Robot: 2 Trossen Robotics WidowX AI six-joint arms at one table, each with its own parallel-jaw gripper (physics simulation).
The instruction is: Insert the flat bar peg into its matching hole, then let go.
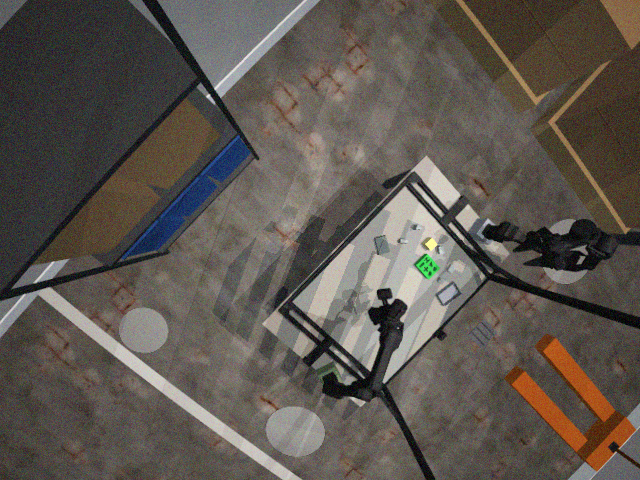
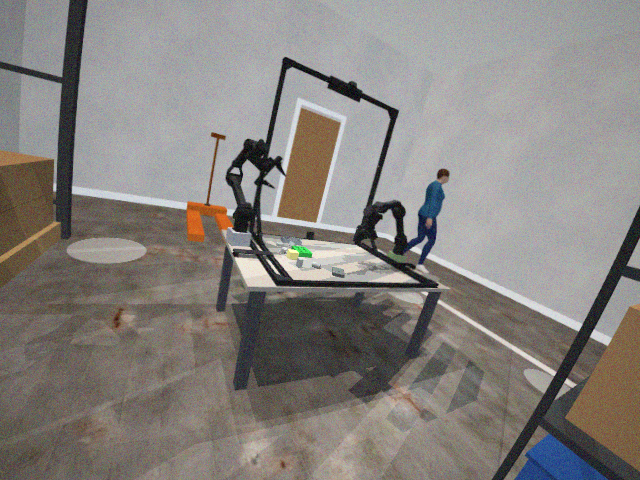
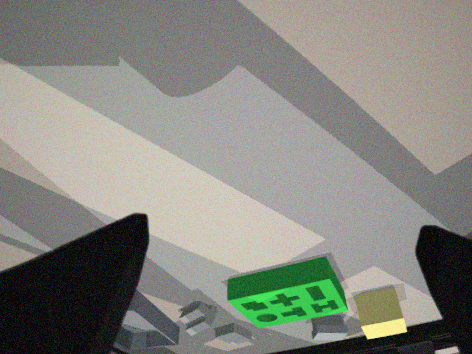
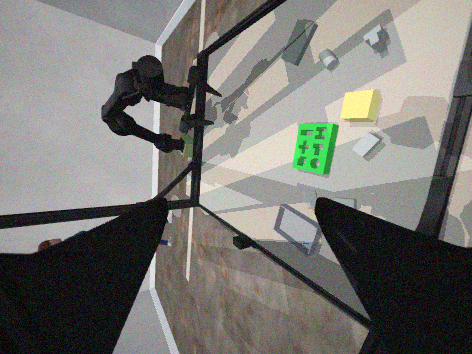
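The green peg board (image 1: 427, 266) (image 2: 302, 250) (image 3: 287, 295) (image 4: 315, 147) lies flat on the table (image 1: 328, 286), its shaped holes facing up. Several grey pegs lie loose around it. A flat light-grey block (image 1: 440, 250) (image 4: 366, 144) lies beside the board; I cannot tell for sure that it is the bar peg. My left gripper (image 1: 385, 293) (image 2: 365, 234) (image 4: 217, 110) is open and empty, low over the table, well short of the board. My right gripper (image 1: 527, 255) (image 2: 276, 177) (image 4: 242, 204) is open and empty, raised high beyond the table's edge.
A yellow block (image 1: 430, 244) (image 2: 292, 253) (image 3: 380, 309) (image 4: 360, 105) sits next to the board. A shallow grey tray (image 1: 438, 296) (image 4: 279, 218) and a dark grey slab (image 1: 381, 244) (image 4: 299, 42) also lie on the table. A black frame (image 1: 347, 241) rims it. A person (image 2: 430, 214) walks behind.
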